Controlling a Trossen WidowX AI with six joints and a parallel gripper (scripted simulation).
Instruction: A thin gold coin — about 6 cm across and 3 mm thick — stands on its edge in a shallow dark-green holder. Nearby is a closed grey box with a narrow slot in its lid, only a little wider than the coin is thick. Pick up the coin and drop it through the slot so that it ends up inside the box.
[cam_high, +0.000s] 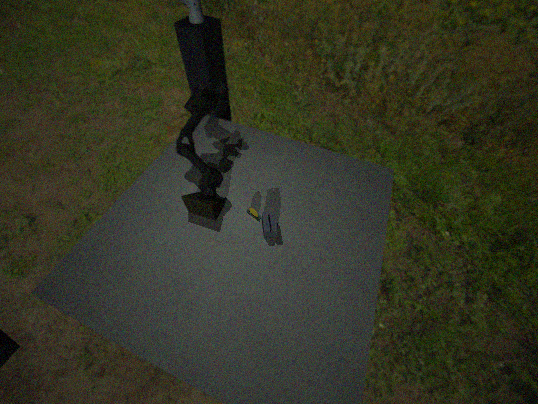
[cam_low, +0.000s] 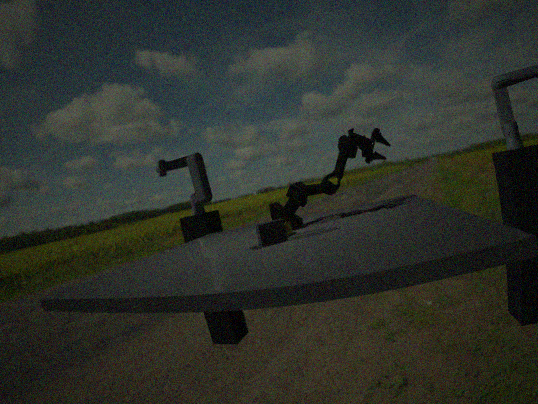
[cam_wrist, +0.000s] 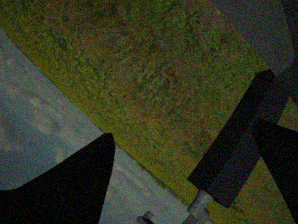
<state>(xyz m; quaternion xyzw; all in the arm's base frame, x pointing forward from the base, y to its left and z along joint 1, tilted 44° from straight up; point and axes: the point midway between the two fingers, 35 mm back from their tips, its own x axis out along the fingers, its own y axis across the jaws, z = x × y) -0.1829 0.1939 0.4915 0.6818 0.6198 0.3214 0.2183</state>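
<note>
The gold coin lies 45 cm to the right of my gripper tip, 43 cm ahead of it and 22 cm below it.
</note>
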